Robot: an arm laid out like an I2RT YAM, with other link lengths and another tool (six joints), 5 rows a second.
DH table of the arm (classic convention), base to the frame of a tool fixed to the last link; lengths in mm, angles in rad. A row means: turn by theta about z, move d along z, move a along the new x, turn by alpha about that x. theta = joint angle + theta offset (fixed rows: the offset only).
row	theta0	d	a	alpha
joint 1	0.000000	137.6	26.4	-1.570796
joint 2	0.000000	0.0	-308.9	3.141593
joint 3	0.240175	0.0	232.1	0.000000
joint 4	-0.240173	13.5	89.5	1.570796
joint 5	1.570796	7.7	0.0	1.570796
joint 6	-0.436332	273.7	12.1	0.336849
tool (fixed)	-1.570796	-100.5	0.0	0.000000
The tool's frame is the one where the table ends.
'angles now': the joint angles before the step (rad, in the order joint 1, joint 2, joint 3, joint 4, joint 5, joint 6). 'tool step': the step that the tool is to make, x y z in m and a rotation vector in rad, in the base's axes. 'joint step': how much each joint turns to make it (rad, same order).
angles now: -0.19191 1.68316 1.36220 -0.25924 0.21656 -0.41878
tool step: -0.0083 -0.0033 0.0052 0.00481 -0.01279 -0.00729
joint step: -0.01290 -0.02855 -0.01770 0.00008 -0.00864 0.00309
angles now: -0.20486 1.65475 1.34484 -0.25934 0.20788 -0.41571
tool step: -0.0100 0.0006 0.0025 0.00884 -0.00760 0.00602
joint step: -0.00957 -0.03614 -0.03052 -0.00008 -0.01865 0.00027
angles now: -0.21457 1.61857 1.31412 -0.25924 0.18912 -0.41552
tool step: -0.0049 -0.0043 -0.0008 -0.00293 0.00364 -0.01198
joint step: -0.00951 -0.00794 -0.01040 -0.00012 0.00404 -0.00179
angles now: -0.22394 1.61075 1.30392 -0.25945 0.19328 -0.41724
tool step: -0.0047 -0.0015 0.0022 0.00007 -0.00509 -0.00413
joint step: -0.00612 -0.01530 -0.01055 0.00020 -0.00233 -0.00004
